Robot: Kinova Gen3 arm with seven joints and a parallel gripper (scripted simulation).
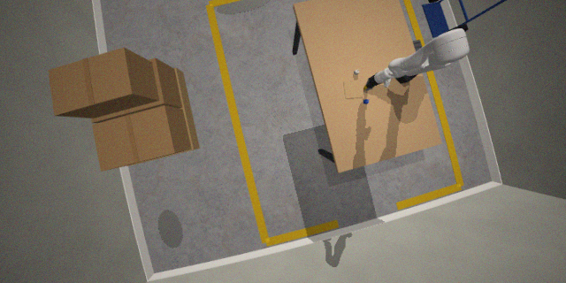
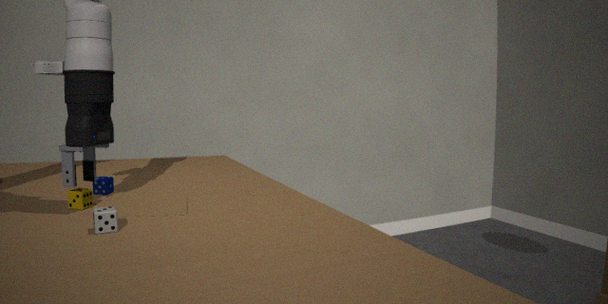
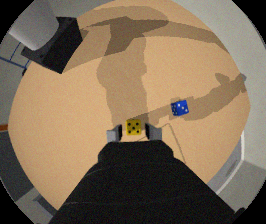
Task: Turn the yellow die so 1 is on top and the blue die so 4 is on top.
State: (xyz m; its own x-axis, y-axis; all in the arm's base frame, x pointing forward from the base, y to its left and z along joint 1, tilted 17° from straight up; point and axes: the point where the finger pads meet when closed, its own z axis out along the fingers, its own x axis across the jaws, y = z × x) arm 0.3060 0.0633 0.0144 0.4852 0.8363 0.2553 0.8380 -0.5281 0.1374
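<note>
The yellow die is 4 cm below my hand. Round my hand: white die: 6 cm ahead, 14 cm to the right, 4 cm below; tan mat: 10 cm ahead, 6 cm below; blue die: 2 cm ahead, 11 cm to the left, 4 cm below.
</note>
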